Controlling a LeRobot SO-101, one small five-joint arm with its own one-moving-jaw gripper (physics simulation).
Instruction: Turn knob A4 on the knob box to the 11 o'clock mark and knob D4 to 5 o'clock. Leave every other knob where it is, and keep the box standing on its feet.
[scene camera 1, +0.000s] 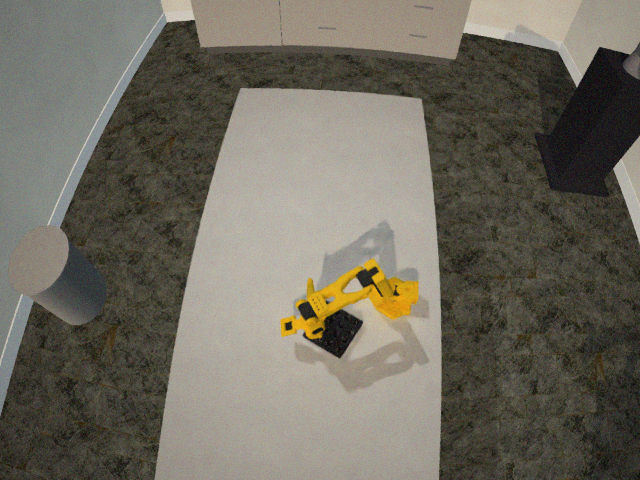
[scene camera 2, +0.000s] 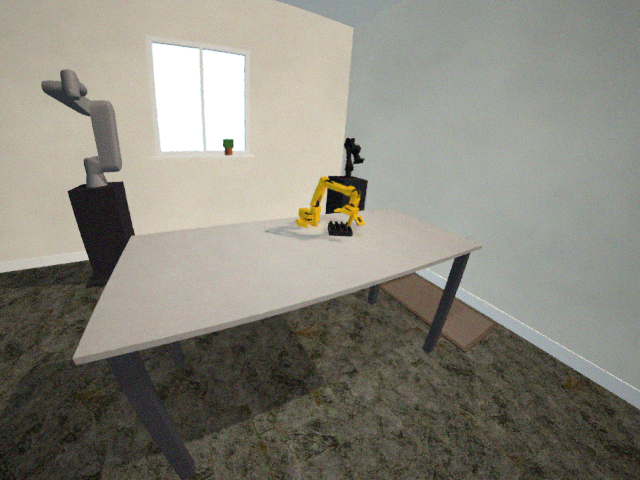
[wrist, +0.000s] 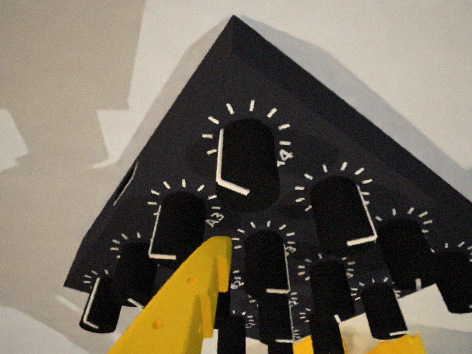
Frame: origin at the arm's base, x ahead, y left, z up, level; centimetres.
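Seen in the pictures: hand at its tool point: (scene camera 2: 347, 226) (wrist: 230, 257); arm's base at its link origin: (scene camera 1: 386, 298) (scene camera 2: 308, 225) (wrist: 357, 345).
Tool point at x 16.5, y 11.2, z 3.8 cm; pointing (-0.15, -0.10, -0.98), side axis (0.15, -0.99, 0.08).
Observation:
Offsets run from my tool point to a thing's top centre. Level surfaces: height alone.
The black knob box {dx -3.3, dy -1.7, dz +0.0 cm} (scene camera 1: 342, 338) (scene camera 2: 340, 232) (wrist: 225, 75) stands flat on the table under my gripper (scene camera 1: 312, 307) (scene camera 2: 344, 217). Knob A4 {dx +2.1, dy -0.1, dz +0.0 cm} (wrist: 250, 160) is nearest the box's top corner in the wrist view; its white pointer is on its left side. Knob D4 {dx -1.7, dy -7.1, dz +0.0 cm} (wrist: 452, 280) appears to be the tall knob cut by the right edge, its pointer barely visible. My gripper is fully open and empty. Its notched jaw (wrist: 185, 295) has its tip between knobs A3 {dx -0.3, dy +1.2, dz +0.0 cm} (wrist: 180, 225) and B3 {dx -1.5, dy -1.2, dz +0.0 cm} (wrist: 265, 260); contact cannot be told. The moving jaw is out of the wrist view.
Knobs B4 {dx +0.9, dy -2.4, dz +0.0 cm} (wrist: 342, 215) and C4 {dx -0.4, dy -4.8, dz +0.0 cm} (wrist: 405, 250) stand between A4 and D4. More tall knobs stand close together below them. The box rests on the pale table {dz -3.9 cm} (scene camera 1: 310, 196) (scene camera 2: 232, 273). The arm's base (scene camera 1: 400, 299) (scene camera 2: 308, 215) is beside it.

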